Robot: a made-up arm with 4 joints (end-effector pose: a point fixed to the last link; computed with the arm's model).
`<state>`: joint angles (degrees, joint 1 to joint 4).
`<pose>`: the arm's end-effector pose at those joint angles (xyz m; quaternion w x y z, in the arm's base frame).
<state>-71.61 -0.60 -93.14 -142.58</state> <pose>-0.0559 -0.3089 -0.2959 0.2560 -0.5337 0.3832 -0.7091</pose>
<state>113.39 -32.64 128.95 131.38</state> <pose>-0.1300 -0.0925 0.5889 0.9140 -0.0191 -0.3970 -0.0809</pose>
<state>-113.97 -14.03 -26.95 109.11</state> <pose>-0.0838 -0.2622 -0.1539 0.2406 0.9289 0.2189 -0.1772</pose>
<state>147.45 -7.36 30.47 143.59</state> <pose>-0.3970 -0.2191 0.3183 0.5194 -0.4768 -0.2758 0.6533</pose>
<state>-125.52 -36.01 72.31 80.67</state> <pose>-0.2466 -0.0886 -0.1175 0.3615 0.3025 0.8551 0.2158</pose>
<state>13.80 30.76 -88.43 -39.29</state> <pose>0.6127 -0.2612 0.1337 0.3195 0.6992 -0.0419 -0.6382</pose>
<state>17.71 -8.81 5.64 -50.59</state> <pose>0.4906 -0.2899 0.5135 0.5762 0.1687 -0.7560 -0.2607</pose>
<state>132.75 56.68 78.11 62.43</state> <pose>-0.2681 -0.0873 0.6422 0.5694 -0.2425 -0.4921 0.6122</pose>
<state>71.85 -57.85 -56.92 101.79</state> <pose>-0.0287 -0.2132 0.4896 0.0944 -0.1253 -0.3229 0.9333</pose>
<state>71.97 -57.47 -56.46 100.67</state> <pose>-0.0306 -0.2117 0.4913 0.0953 -0.1185 -0.3318 0.9310</pose>
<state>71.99 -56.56 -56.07 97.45</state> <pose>-0.0341 -0.2088 0.4963 0.0922 -0.0955 -0.3542 0.9257</pose>
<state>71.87 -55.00 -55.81 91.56</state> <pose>-0.0393 -0.2048 0.5064 0.0845 -0.0518 -0.3927 0.9143</pose>
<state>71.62 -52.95 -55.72 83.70</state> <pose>-0.0452 -0.2011 0.5216 0.0740 0.0082 -0.4411 0.8944</pose>
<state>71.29 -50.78 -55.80 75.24</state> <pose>-0.0501 -0.1994 0.5399 0.0639 0.0737 -0.4894 0.8666</pose>
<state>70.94 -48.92 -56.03 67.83</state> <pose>-0.0528 -0.1999 0.5573 0.0561 0.1317 -0.5283 0.8369</pose>
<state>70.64 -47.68 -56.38 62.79</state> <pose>-0.0534 -0.2015 0.5697 0.0509 0.1718 -0.5523 0.8142</pose>
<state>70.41 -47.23 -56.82 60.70</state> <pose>-0.0527 -0.2028 0.5748 0.0478 0.1898 -0.5607 0.8045</pose>
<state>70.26 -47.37 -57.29 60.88</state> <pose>-0.0517 -0.2034 0.5741 0.0457 0.1908 -0.5582 0.8062</pose>
